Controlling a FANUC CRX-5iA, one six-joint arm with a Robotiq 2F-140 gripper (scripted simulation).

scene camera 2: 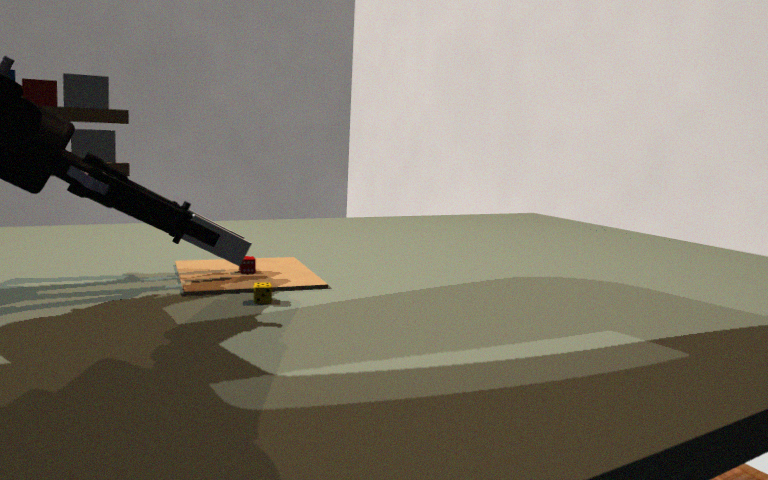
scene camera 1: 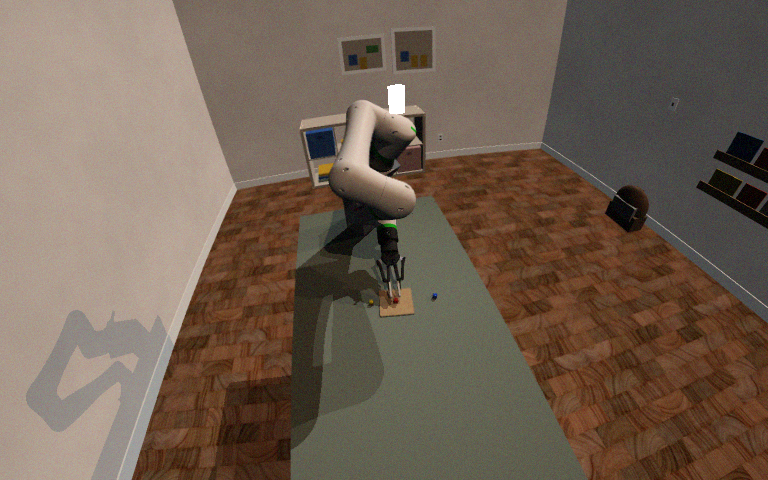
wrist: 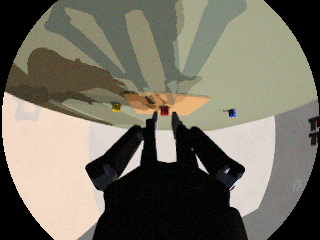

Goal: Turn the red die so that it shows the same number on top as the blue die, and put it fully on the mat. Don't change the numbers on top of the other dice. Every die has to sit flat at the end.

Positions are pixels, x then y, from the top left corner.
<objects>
The gripper shows in scene camera 2, in scene camera 1 and in the wrist view (164,117). A tan mat shows in scene camera 2, in scene camera 1 and in the wrist view (143,102). One and the same spot on the tan mat: (scene camera 2: 198,277) is (scene camera 1: 392,292). One and the same spot on the gripper: (scene camera 1: 389,250) is (scene camera 2: 74,127).
</objects>
